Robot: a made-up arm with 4 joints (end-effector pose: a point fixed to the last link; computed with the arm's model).
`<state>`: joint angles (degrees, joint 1 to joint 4).
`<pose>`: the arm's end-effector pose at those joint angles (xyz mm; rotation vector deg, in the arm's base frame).
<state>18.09 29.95 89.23 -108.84</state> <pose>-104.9 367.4 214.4 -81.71 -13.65 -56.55</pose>
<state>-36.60 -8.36 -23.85 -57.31</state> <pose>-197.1 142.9 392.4 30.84 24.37 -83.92</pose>
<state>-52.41 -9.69 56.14 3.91</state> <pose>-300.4 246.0 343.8 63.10 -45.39 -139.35</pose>
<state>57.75 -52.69 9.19 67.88</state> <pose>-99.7 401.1 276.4 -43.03 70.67 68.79</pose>
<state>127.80 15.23 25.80 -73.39</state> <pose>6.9 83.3 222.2 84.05 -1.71 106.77</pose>
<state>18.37 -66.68 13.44 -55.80</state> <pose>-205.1 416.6 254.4 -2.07 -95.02 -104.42</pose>
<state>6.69 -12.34 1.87 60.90</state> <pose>-193.3 241.1 398.7 -14.12 10.10 114.53</pose>
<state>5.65 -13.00 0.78 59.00</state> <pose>-195.6 237.6 398.9 -14.42 8.73 117.43</pose>
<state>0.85 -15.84 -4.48 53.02</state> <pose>-206.5 220.5 398.8 -15.94 1.47 128.06</pose>
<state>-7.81 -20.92 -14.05 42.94</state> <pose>-221.1 188.7 394.5 -20.13 -12.88 146.15</pose>
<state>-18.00 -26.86 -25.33 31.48</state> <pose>-229.3 152.1 383.9 -27.87 -31.97 165.74</pose>
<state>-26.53 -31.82 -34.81 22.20</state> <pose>-229.1 124.0 371.9 33.12 44.82 -160.17</pose>
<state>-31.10 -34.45 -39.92 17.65</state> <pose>-226.5 110.1 364.5 34.35 48.82 -148.01</pose>
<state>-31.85 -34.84 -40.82 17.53</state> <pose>-225.7 107.5 362.9 34.29 49.82 -146.54</pose>
